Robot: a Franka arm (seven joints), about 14 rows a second.
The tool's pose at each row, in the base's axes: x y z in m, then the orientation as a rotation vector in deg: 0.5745 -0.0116 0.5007 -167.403 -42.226 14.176; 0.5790 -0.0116 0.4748 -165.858 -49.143 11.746; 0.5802 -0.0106 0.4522 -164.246 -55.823 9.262; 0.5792 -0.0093 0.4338 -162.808 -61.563 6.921; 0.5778 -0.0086 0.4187 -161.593 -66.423 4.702; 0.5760 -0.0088 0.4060 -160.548 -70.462 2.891; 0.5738 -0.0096 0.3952 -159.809 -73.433 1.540; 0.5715 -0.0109 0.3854 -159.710 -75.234 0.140; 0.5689 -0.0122 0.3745 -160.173 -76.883 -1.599; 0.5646 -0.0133 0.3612 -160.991 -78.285 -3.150
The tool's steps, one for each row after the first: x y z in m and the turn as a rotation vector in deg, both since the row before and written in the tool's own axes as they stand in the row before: 0.0072 0.0061 0.0245 -0.848 1.158 -4.735; 0.0037 0.0032 0.0221 -1.009 1.145 -4.576; 0.0012 0.0009 0.0184 -1.077 1.048 -3.924; 0.0000 0.0004 0.0152 -1.122 0.966 -3.304; -0.0012 0.0002 0.0128 -1.008 0.740 -2.734; -0.0021 -0.0001 0.0108 -0.835 0.513 -1.990; -0.0026 -0.0002 0.0098 -0.976 0.512 -1.115; -0.0029 -0.0006 0.0109 -1.493 0.509 -0.867; -0.0040 -0.0023 0.0132 -1.648 0.288 -0.615
